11 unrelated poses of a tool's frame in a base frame.
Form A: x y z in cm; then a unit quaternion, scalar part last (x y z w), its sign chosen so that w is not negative.
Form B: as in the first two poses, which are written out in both.
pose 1, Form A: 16.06 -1.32 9.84 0.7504 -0.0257 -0.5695 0.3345
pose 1, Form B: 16.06 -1.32 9.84 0.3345 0.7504 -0.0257 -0.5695
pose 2, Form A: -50.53 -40.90 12.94 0.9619 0.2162 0.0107 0.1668
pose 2, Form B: -50.53 -40.90 12.94 0.1668 0.9619 0.2162 0.0107
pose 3, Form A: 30.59 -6.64 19.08 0.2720 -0.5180 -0.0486 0.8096
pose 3, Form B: 30.59 -6.64 19.08 0.8096 0.2720 -0.5180 -0.0486
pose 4, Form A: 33.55 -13.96 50.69 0.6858 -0.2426 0.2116 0.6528
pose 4, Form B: 33.55 -13.96 50.69 0.6528 0.6858 -0.2426 0.2116
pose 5, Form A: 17.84 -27.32 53.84 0.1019 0.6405 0.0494 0.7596
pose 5, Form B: 17.84 -27.32 53.84 0.7596 0.1019 0.6405 0.0494
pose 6, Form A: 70.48 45.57 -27.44 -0.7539 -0.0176 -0.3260 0.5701
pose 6, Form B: 70.48 45.57 -27.44 0.5701 -0.7539 -0.0176 -0.3260
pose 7, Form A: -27.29 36.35 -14.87 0.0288 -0.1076 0.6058 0.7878
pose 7, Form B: -27.29 36.35 -14.87 0.7878 0.0288 -0.1076 0.6058
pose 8, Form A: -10.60 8.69 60.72 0.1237 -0.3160 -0.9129 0.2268
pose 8, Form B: -10.60 8.69 60.72 0.2268 0.1237 -0.3160 -0.9129
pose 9, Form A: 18.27 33.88 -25.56 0.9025 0.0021 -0.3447 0.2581
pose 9, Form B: 18.27 33.88 -25.56 0.2581 0.9025 0.0021 -0.3447
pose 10, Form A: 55.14 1.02 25.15 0.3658 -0.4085 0.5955 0.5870
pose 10, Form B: 55.14 1.02 25.15 0.5870 0.3658 -0.4085 0.5955
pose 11, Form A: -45.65 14.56 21.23 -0.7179 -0.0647 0.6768 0.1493
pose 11, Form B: -45.65 14.56 21.23 0.1493 -0.7179 -0.0647 0.6768
